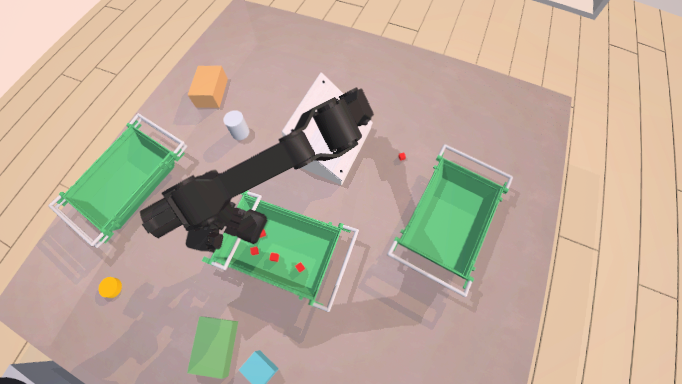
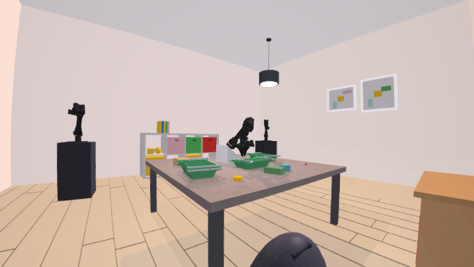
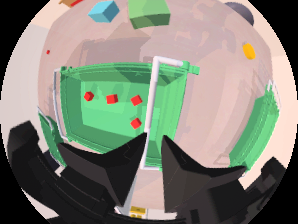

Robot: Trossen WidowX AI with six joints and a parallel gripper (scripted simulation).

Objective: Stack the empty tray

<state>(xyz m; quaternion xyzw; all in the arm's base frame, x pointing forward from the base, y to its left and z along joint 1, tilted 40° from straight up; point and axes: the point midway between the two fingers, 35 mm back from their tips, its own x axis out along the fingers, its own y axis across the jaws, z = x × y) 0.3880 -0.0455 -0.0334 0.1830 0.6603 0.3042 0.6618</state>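
The green tray is 30 cm behind my gripper tip, 44 cm to the left of it and 5 cm below it. The rest, counted from my gripper tip: grey cylinder 25 cm behind, 21 cm to the right, 6 cm below; blue cube 23 cm ahead, 21 cm to the left, 7 cm below; green block 25 cm ahead, 9 cm to the left, 7 cm below.
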